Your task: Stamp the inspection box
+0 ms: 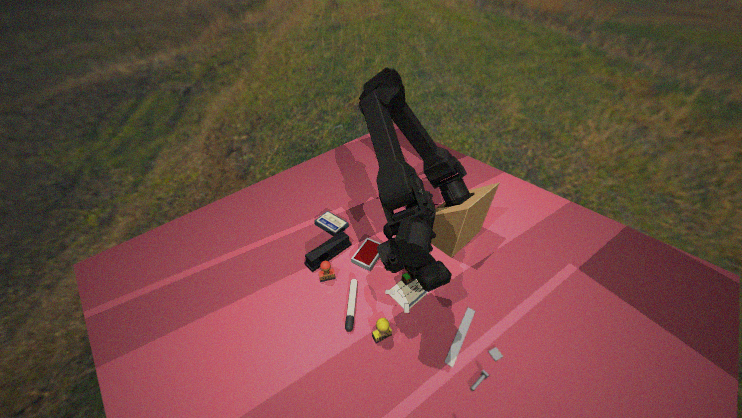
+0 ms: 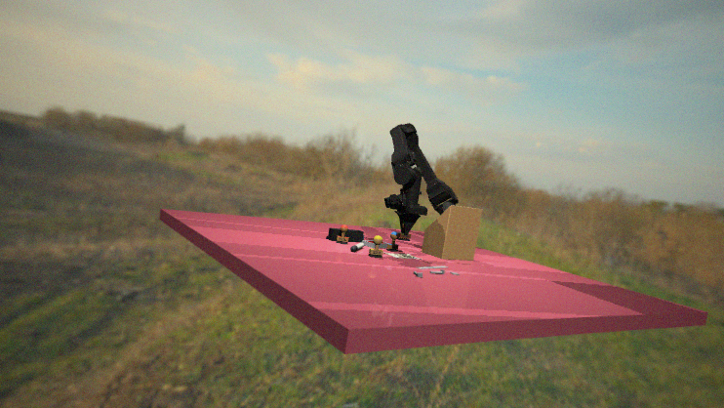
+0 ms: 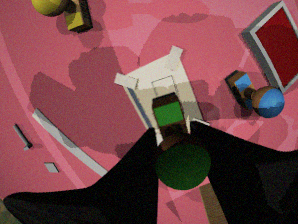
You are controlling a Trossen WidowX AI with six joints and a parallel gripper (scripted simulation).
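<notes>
The cream card is 8 cm below my gripper tip and 1 cm behind it. From my gripper tip the other things lie so: blue stamp: 9 cm to the right, 5 cm below, 2 cm behind; green-knobbed stamp: right at my gripper tip; yellow-knobbed stamp: 13 cm ahead, 5 cm below, 4 cm to the left.
</notes>
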